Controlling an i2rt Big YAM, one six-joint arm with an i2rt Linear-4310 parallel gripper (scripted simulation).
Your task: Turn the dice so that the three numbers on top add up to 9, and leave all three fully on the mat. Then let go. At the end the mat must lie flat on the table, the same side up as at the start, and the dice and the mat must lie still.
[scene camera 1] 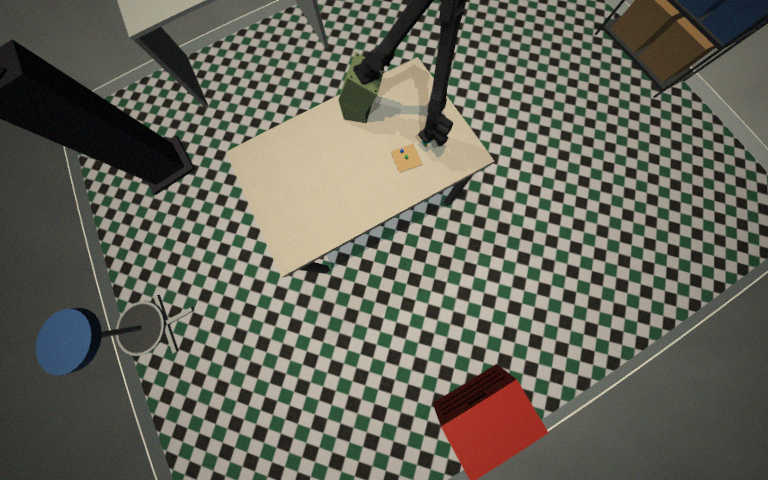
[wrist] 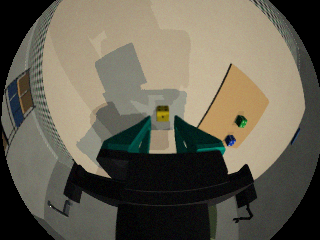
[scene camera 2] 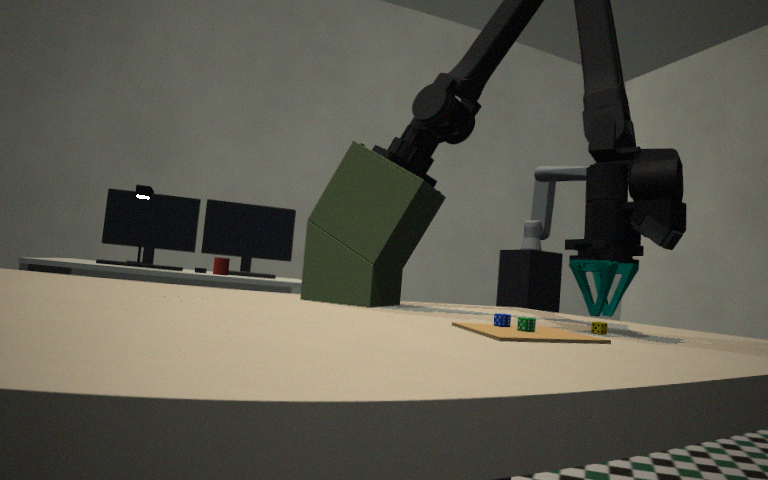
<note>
In view: my gripper (scene camera 2: pixel 601 315) and a mat (scene camera 2: pixel 542 334).
The mat is seen too in the wrist view (wrist: pixel 238 95). My gripper also shows in the wrist view (wrist: pixel 162 120).
</note>
